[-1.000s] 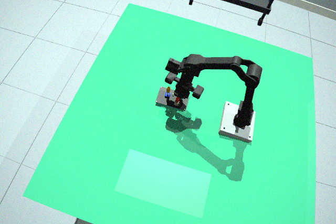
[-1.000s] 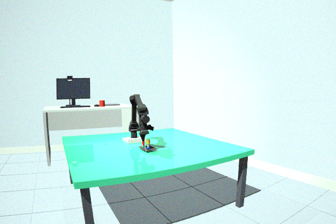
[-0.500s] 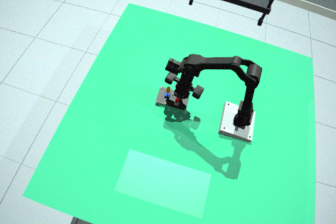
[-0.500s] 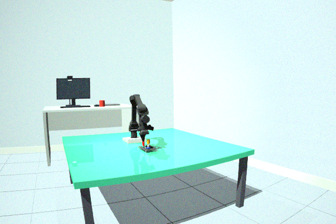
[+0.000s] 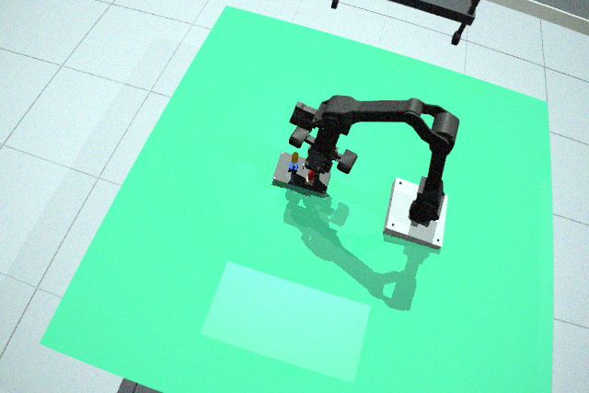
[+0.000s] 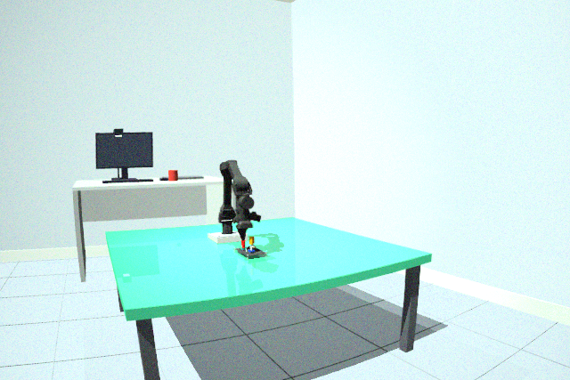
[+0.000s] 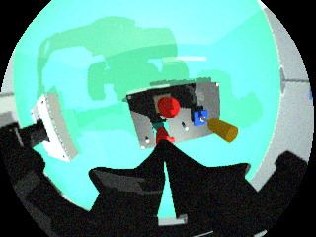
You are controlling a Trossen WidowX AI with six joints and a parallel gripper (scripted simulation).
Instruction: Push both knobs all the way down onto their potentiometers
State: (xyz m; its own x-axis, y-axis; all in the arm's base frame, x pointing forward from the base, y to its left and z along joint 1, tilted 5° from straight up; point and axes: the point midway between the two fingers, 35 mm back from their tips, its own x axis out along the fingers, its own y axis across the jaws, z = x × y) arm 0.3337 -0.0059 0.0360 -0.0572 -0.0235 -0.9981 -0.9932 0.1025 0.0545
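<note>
The red knob lies 1 cm below my gripper tip. Round my gripper tip: yellow knob (7 cm ahead, 2 cm to the left, 1 cm above).
</note>
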